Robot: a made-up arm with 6 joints. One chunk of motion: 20 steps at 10 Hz.
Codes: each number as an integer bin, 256 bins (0 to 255) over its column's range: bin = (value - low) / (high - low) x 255, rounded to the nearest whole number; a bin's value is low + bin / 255 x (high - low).
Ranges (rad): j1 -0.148..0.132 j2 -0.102..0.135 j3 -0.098..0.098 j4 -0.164..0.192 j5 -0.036..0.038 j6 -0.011..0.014
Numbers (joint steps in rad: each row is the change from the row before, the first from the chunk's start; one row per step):
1: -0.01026 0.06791 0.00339 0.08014 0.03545 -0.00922
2: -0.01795 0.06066 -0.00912 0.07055 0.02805 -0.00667
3: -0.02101 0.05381 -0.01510 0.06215 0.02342 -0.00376
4: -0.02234 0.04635 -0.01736 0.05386 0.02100 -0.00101
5: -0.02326 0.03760 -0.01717 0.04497 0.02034 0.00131
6: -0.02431 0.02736 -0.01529 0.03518 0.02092 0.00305
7: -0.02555 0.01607 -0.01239 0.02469 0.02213 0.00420
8: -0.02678 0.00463 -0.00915 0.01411 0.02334 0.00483
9: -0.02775 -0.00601 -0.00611 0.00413 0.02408 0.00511
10: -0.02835 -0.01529 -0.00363 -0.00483 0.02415 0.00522
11: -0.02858 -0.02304 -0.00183 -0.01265 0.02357 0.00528
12: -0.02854 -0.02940 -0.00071 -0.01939 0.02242 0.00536
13: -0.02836 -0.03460 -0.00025 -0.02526 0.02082 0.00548
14: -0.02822 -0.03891 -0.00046 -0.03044 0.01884 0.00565
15: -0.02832 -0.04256 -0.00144 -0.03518 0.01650 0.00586
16: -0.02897 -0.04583 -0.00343 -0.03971 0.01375 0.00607
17: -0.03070 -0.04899 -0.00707 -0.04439 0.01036 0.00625
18: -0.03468 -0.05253 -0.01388 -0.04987 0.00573 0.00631
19: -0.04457 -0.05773 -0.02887 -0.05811 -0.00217 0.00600
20: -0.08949 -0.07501 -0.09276 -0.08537 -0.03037 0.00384
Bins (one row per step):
1: 125 183 132 175 246 18
2: 118 175 116 168 221 44
3: 116 168 108 162 205 74
4: 114 160 105 156 196 102
5: 114 150 105 150 194 126
6: 113 139 108 143 196 143
7: 112 127 111 135 200 155
8: 110 115 116 128 204 161
9: 110 103 120 120 207 164
10: 109 93 123 114 207 165
11: 109 85 125 108 205 166
12: 109 78 127 104 201 167
13: 109 73 127 99 196 168
14: 109 68 127 96 189 170
15: 109 64 126 92 181 172
16: 108 60 123 89 171 174
17: 107 57 118 86 160 176
18: 103 53 109 82 144 177
19: 94 48 90 76 117 173
20: 53 29 7 56 19 151

